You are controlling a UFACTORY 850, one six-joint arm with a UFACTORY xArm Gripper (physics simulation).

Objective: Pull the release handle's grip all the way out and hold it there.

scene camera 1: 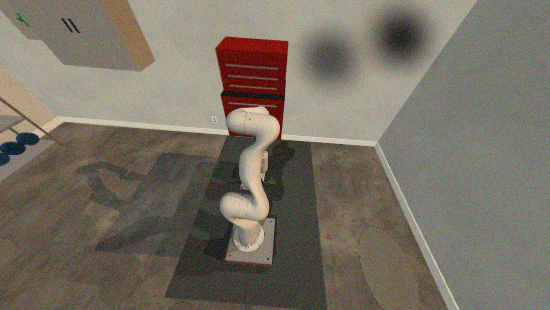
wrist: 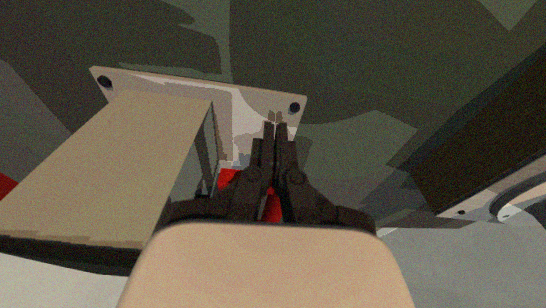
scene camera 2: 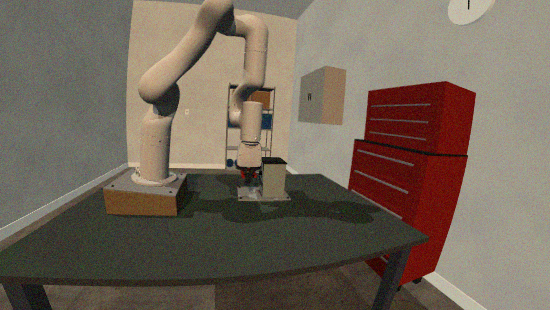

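The release handle's red grip (scene camera 2: 255, 175) (wrist: 228, 178) stands out at the side of a beige box-shaped housing (scene camera 2: 274, 180) (wrist: 115, 160), which is fixed upright on a pale baseplate (scene camera 2: 247, 193) (wrist: 245, 107). My gripper (scene camera 2: 249, 183) (wrist: 273, 136) points down beside the housing. Its fingers are shut together with nothing seen between their tips. They overlap the grip in the wrist view; red shows to their left and behind the gap between them. How far the grip is drawn out, and whether the fingers touch it, cannot be told. In scene camera 1 the arm hides the gripper and grip.
The housing stands on a dark green table (scene camera 2: 200, 245). The arm's base block (scene camera 2: 142, 201) (wrist: 475, 135) is at the near side. A red tool chest (scene camera 1: 255, 72) (scene camera 2: 410, 175) stands past the table's edge by the wall. A wall cabinet (scene camera 1: 95, 35) (scene camera 2: 334, 95) hangs farther off.
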